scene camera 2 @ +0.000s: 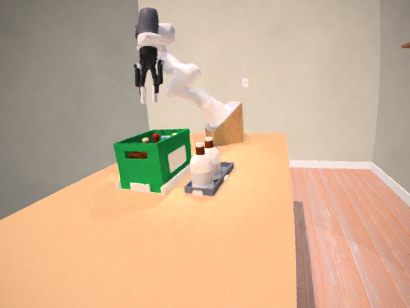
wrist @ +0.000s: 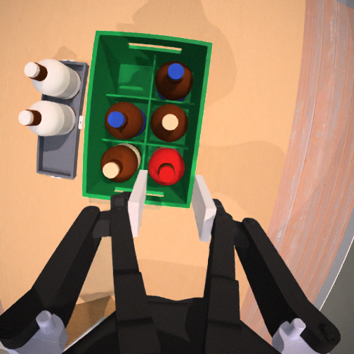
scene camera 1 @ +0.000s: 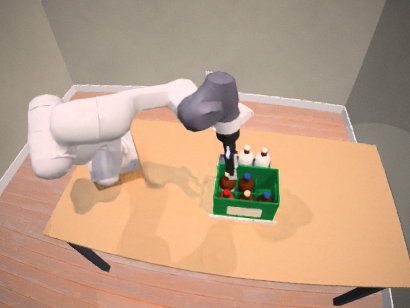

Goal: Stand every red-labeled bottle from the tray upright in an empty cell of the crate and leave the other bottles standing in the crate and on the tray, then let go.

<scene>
I see my gripper [scene camera 2: 149, 102] and a red-labeled bottle [wrist: 166, 166].
My gripper also shows in the wrist view [wrist: 169, 185].
</scene>
